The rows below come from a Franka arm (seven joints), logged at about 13 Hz.
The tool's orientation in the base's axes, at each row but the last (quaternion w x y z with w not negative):
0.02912 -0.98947 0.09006 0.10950
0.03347 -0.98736 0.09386 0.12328
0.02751 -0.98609 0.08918 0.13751
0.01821 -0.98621 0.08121 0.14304
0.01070 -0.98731 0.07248 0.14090
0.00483 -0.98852 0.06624 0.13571
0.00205 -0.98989 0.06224 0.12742
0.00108 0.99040 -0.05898 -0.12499
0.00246 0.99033 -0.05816 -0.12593
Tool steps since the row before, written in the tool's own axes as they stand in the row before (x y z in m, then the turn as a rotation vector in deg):
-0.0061 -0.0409 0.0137 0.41 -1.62 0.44
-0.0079 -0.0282 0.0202 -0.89 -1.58 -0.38
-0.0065 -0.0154 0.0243 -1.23 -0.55 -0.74
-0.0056 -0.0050 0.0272 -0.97 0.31 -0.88
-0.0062 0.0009 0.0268 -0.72 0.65 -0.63
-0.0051 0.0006 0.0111 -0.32 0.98 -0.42
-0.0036 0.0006 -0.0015 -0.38 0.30 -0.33
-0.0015 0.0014 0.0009 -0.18 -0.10 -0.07
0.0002 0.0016 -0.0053 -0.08 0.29 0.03
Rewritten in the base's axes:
-0.0012 0.0423 -0.0104 0.60 1.55 -0.46
-0.0069 0.0308 -0.0164 -0.45 1.67 0.66
-0.0098 0.0181 -0.0211 -0.87 0.69 1.07
-0.0121 0.0074 -0.0244 -0.72 -0.21 1.12
-0.0134 0.0011 -0.0240 -0.60 -0.57 0.81
-0.0079 0.0004 -0.0093 -0.32 -0.94 0.50
-0.0032 -0.0002 0.0024 -0.32 -0.26 0.42
-0.0018 -0.0012 -0.0005 -0.14 0.12 0.11
0.0013 -0.0017 0.0051 -0.12 -0.28 0.00

